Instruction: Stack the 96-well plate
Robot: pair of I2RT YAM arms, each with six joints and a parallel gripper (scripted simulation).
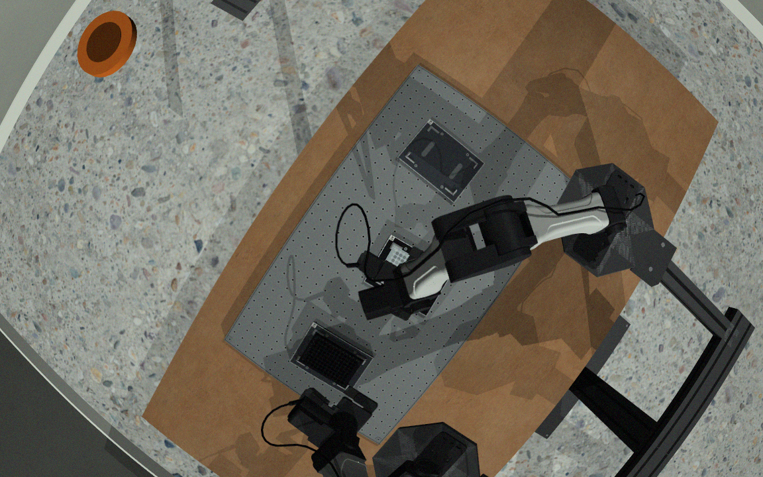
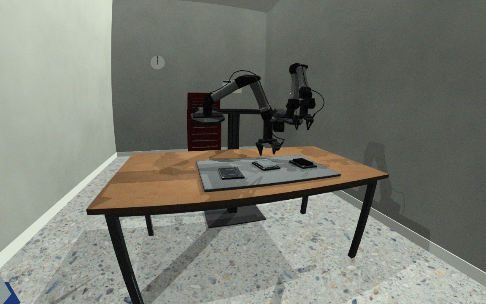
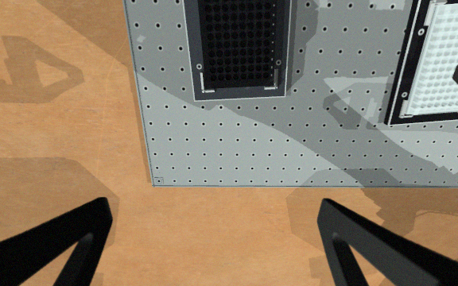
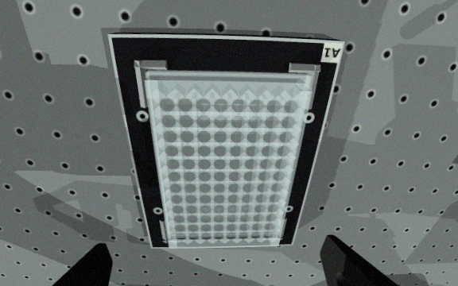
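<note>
My right gripper is now 7 cm above the clear 96-well plate and 1 cm to the left of it. The rest, counted from my right hand: A1 label: 32 cm to the right, 15 cm ahead, 7 cm below; black nest: 8 cm below, 1 cm to the right; black 96-well plate: 26 cm to the left, 6 cm below, 3 cm ahead.
The clear 96-well plate lies 29 cm to the right of my left hand, 22 cm below it and 4 cm ahead of it. Also, from my left hand: A1 label 60 cm to the right, 22 cm below, 19 cm ahead; black nest 29 cm to the right, 23 cm below, 4 cm ahead; black 96-well plate 22 cm below, 7 cm ahead, 2 cm to the right.
</note>
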